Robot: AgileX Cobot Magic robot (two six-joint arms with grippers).
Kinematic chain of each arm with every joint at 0, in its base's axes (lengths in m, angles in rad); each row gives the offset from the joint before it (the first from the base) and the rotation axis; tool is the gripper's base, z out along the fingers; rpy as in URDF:
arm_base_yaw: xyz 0 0 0.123 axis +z
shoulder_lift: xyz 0 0 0 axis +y
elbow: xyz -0.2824 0 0.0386 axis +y
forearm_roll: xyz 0.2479 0 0.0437 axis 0.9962 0 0.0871
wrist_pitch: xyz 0 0 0 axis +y
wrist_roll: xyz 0.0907 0 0.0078 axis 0.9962 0 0.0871
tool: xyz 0 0 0 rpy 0 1.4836 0
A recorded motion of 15 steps. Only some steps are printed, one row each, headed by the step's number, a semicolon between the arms.
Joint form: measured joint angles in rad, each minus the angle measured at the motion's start. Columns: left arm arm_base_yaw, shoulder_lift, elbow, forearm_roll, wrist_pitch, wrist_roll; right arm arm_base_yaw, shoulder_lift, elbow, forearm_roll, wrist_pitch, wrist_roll.
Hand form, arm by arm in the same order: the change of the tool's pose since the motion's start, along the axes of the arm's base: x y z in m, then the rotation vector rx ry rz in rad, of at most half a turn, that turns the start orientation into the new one. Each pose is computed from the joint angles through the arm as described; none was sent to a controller.
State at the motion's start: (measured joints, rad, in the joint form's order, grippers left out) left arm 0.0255 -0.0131 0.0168 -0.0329 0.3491 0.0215; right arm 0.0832 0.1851 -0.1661 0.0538 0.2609 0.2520
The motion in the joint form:
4: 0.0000 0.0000 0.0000 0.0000 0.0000 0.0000; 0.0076 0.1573 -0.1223 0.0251 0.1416 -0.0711
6: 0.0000 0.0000 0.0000 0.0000 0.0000 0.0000; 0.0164 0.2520 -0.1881 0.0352 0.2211 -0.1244
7: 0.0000 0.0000 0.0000 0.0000 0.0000 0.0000; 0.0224 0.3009 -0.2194 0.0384 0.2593 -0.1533
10: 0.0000 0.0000 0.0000 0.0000 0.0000 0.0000; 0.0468 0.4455 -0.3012 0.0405 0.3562 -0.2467
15: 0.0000 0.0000 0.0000 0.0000 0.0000 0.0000; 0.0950 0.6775 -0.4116 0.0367 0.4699 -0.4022
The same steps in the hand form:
4: 0.0000 0.0000 0.0000 0.0000 0.0000 0.0000; 0.0139 0.0033 0.0172 -0.0588 0.1702 0.0379
6: 0.0000 0.0000 0.0000 0.0000 0.0000 0.0000; 0.0239 0.0060 0.0244 -0.1087 0.2720 0.0742
7: 0.0000 0.0000 0.0000 0.0000 0.0000 0.0000; 0.0295 0.0076 0.0271 -0.1374 0.3237 0.0966
10: 0.0000 0.0000 0.0000 0.0000 0.0000 0.0000; 0.0475 0.0131 0.0311 -0.2360 0.4669 0.1784
15: 0.0000 0.0000 0.0000 0.0000 0.0000 0.0000; 0.0797 0.0252 0.0278 -0.4007 0.6655 0.3395

